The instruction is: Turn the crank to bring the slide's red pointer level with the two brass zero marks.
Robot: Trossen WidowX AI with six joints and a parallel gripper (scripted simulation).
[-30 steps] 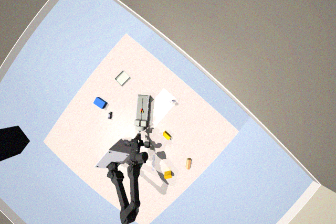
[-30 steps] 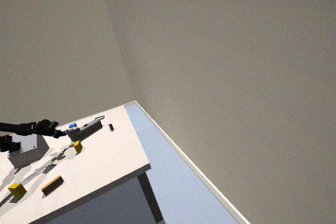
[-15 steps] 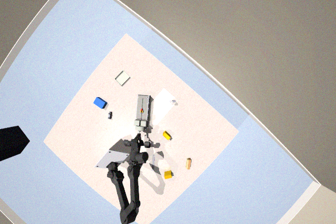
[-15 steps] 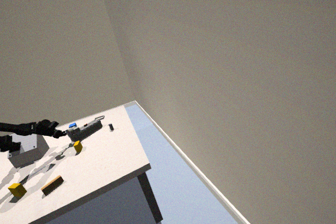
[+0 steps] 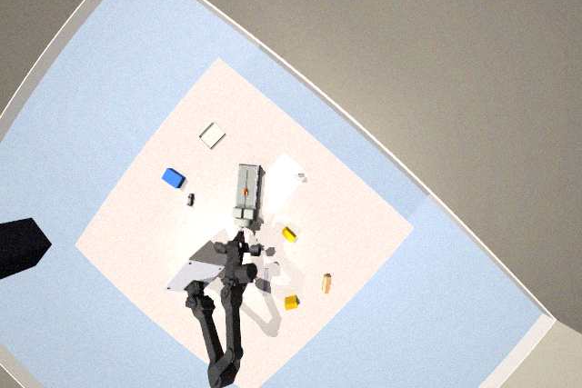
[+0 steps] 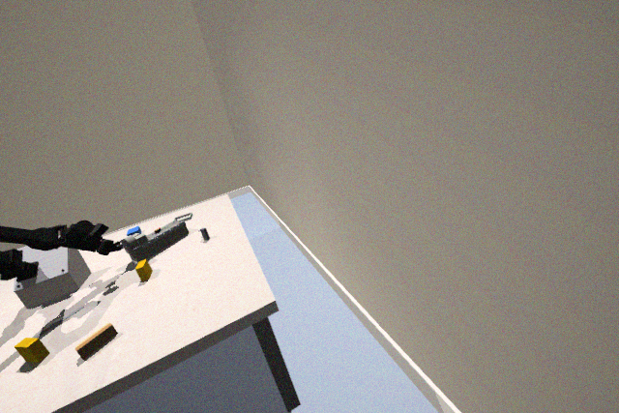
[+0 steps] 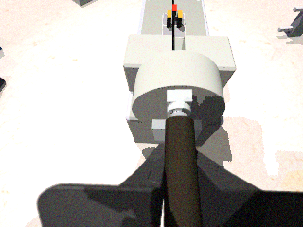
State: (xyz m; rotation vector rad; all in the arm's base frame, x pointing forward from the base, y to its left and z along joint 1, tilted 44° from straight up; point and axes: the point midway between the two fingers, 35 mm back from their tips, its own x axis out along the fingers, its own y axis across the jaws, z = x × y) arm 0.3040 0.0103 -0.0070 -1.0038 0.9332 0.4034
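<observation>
Right now my gripper tip is 20 mm below the crank. Round my gripper tip: blue block: 100 mm behind, 410 mm to the left, 70 mm below; then dark brown crank handle: 10 mm behind, 10 mm to the right, 30 mm above; then red pointer: 140 mm ahead, 120 mm to the left, 10 mm below.
</observation>
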